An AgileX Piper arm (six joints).
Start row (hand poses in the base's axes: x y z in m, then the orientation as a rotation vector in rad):
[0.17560, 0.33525, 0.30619, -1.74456, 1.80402, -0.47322]
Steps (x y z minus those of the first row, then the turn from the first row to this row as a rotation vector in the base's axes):
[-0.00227, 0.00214, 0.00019, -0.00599, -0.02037, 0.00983]
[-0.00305, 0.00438, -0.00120, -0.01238, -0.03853, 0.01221]
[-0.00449, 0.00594, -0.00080, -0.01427, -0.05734, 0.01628]
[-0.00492, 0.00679, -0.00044, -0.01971, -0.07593, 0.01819]
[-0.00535, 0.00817, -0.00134, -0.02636, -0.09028, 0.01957]
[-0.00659, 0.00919, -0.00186, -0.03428, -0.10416, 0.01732]
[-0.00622, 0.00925, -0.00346, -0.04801, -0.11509, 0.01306]
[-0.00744, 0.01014, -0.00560, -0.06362, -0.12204, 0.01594]
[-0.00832, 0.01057, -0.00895, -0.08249, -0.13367, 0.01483]
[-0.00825, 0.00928, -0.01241, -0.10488, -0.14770, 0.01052]
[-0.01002, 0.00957, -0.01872, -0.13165, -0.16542, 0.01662]
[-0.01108, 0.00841, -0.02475, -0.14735, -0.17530, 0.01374]
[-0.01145, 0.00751, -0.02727, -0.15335, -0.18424, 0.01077]
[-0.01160, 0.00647, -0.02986, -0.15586, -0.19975, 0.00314]
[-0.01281, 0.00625, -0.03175, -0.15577, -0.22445, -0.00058]
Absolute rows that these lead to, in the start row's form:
[0.17333, 0.33739, 0.30638, -1.74574, 1.78087, -0.49114]
[0.17255, 0.33963, 0.30499, -1.74212, 1.76630, -0.51061]
[0.17111, 0.34119, 0.30539, -1.73643, 1.74939, -0.52537]
[0.17068, 0.34204, 0.30575, -1.73134, 1.73480, -0.54418]
[0.17025, 0.34342, 0.30485, -1.72886, 1.72366, -0.56106]
[0.16901, 0.34444, 0.30433, -1.72444, 1.71625, -0.58023]
[0.16938, 0.34450, 0.30273, -1.72371, 1.71289, -0.60366]
[0.16816, 0.34539, 0.30059, -1.73210, 1.70556, -0.62303]
[0.16728, 0.34582, 0.29724, -1.73655, 1.69854, -0.65076]
[0.16735, 0.34453, 0.29378, -1.73905, 1.69262, -0.68507]
[0.16558, 0.34482, 0.28747, -1.75030, 1.67386, -0.72210]
[0.16452, 0.34366, 0.28144, -1.75178, 1.66913, -0.74612]
[0.16415, 0.34276, 0.27892, -1.74771, 1.66527, -0.75979]
[0.16400, 0.34172, 0.27633, -1.73375, 1.66100, -0.77656]
[0.16279, 0.34150, 0.27444, -1.71584, 1.64626, -0.79547]

